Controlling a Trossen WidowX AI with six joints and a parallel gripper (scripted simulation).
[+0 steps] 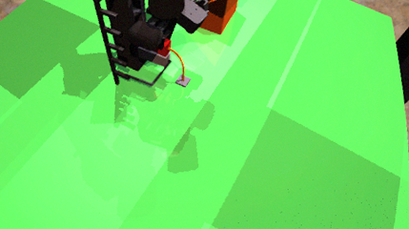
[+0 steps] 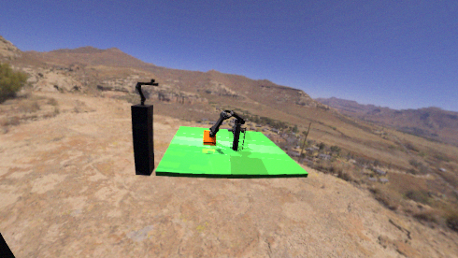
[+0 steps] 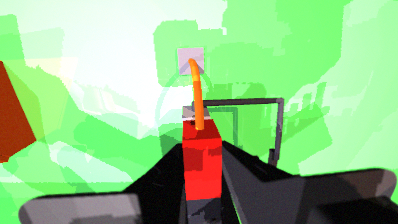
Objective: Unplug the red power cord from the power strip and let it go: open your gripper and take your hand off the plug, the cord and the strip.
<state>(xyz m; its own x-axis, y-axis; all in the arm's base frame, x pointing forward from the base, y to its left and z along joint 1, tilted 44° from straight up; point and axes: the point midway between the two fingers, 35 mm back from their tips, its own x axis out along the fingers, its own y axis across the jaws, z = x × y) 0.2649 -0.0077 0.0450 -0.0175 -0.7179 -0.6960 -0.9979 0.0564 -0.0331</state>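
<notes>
The red plug lies 3 cm to the right of my gripper tip. Round my gripper tip: grey anchor plate (5 cm to the left, 10 cm below).
</notes>
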